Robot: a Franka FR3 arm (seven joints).
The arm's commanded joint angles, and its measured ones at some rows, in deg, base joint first. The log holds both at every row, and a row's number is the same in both.
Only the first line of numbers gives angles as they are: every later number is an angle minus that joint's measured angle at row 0.
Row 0, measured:
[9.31, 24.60, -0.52, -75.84, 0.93, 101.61, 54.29]
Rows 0 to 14, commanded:
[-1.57, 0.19, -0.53, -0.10, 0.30, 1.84, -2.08]
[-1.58, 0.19, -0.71, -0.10, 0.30, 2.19, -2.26]
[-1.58, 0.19, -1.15, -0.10, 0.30, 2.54, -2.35]
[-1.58, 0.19, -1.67, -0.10, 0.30, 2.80, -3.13]
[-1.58, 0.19, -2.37, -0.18, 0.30, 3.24, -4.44]
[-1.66, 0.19, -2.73, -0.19, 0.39, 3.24, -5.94]
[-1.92, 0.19, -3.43, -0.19, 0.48, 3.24, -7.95]
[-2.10, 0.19, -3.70, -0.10, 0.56, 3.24, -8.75]
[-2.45, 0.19, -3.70, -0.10, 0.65, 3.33, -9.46]
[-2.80, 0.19, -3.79, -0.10, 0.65, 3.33, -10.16]
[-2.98, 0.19, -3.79, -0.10, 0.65, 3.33, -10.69]
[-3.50, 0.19, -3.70, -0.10, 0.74, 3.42, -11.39]
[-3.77, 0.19, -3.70, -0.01, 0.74, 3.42, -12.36]
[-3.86, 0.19, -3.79, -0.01, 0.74, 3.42, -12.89]
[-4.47, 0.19, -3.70, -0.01, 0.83, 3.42, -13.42]
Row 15, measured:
[-2.67, 0.00, -3.88, 0.00, 0.00, 2.11, -9.71]
